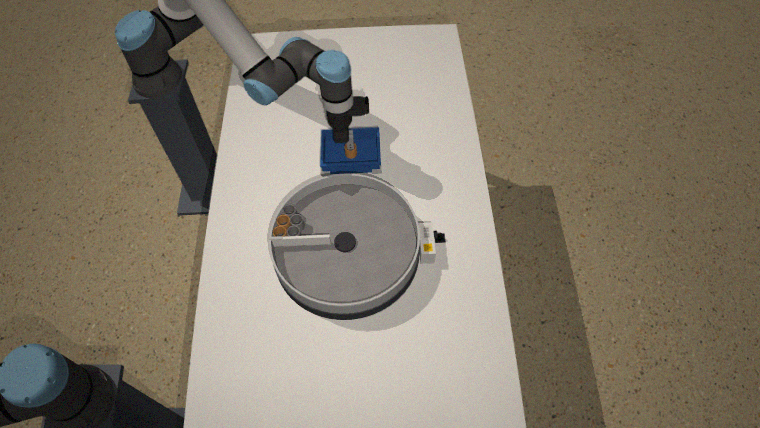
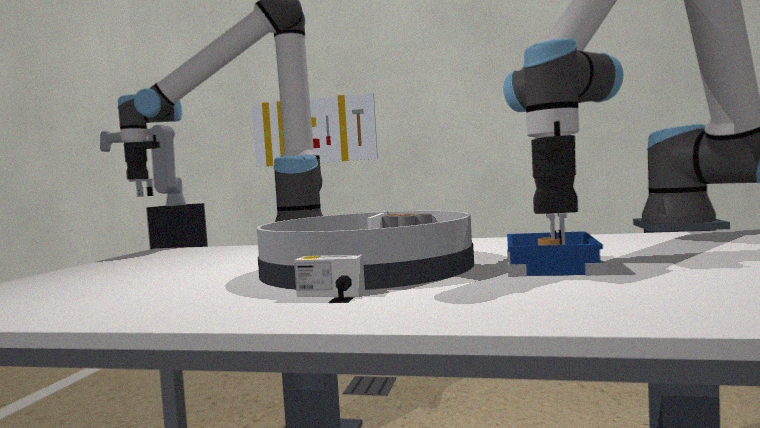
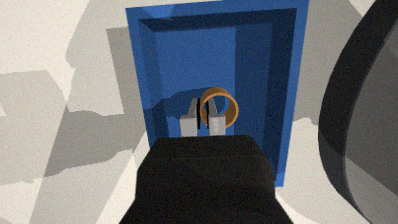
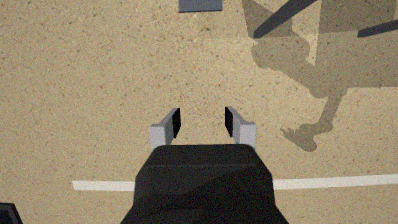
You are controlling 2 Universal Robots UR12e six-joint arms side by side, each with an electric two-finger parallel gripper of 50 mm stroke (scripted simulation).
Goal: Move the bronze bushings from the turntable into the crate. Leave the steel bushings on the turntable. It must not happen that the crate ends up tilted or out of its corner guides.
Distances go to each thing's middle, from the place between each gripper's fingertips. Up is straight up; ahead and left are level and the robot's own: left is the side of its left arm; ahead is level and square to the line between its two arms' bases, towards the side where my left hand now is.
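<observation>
Blue crate (image 2: 541,260): 1 cm to the right of my left hand, 2 cm below it.
</observation>
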